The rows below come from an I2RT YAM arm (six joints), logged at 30 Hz.
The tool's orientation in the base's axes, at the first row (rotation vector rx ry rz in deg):
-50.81, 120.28, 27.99
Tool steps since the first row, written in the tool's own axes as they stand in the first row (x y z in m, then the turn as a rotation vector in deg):
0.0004, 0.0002, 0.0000, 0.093, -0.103, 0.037
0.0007, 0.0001, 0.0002, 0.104, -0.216, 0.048
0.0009, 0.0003, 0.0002, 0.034, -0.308, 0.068
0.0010, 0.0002, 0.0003, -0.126, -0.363, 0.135
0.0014, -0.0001, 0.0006, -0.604, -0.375, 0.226
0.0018, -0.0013, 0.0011, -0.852, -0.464, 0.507
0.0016, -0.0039, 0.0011, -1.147, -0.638, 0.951
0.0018, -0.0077, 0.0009, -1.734, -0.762, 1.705
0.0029, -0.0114, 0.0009, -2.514, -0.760, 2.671
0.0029, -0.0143, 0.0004, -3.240, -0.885, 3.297
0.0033, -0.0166, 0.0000, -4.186, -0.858, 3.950
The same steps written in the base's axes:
-0.0003, 0.0000, -0.0003, 0.053, -0.088, -0.100
-0.0003, -0.0001, -0.0007, 0.137, -0.163, -0.121
-0.0005, -0.0001, -0.0008, 0.245, -0.184, -0.082
-0.0004, -0.0001, -0.0010, 0.391, -0.113, 0.001
-0.0002, -0.0003, -0.0015, 0.660, 0.137, 0.321
0.0007, -0.0010, -0.0021, 0.980, 0.349, 0.339
0.0027, -0.0027, -0.0021, 1.469, 0.620, 0.291
0.0053, -0.0055, -0.0023, 2.211, 1.235, 0.285
0.0075, -0.0085, -0.0033, 3.057, 2.144, 0.306
0.0094, -0.0107, -0.0031, 3.795, 2.741, 0.487
0.0107, -0.0127, -0.0033, 4.534, 3.551, 0.832

